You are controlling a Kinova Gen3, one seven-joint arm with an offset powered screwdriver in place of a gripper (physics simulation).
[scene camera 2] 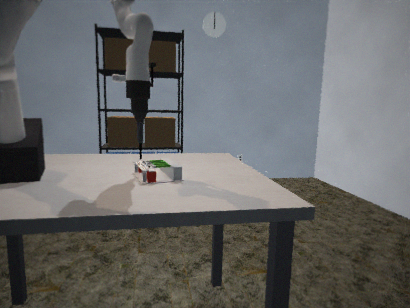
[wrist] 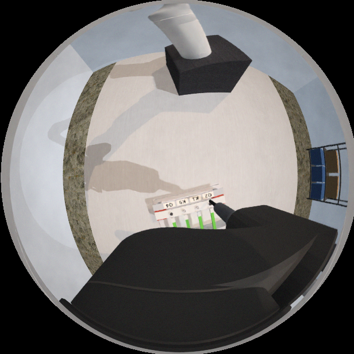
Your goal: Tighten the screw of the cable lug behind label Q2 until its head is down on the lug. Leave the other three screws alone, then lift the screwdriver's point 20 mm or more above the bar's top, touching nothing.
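My screwdriver points down at the Q2 end of the bar. In the scene view its tip appears a little above the bar; contact is too small to judge. The white bar carries labels Q2, K1, K9 and Q4, upside down in the wrist view. The tip covers the spot behind Q2, hiding that screw and its head height. Screws show behind K1 and K9; a dark one is behind Q4. Green cables run back from the lugs.
The bar stands on the table. A grey-white block and a red end piece are part of the assembly. The black robot base stands on the table. A shelf rack stands behind it.
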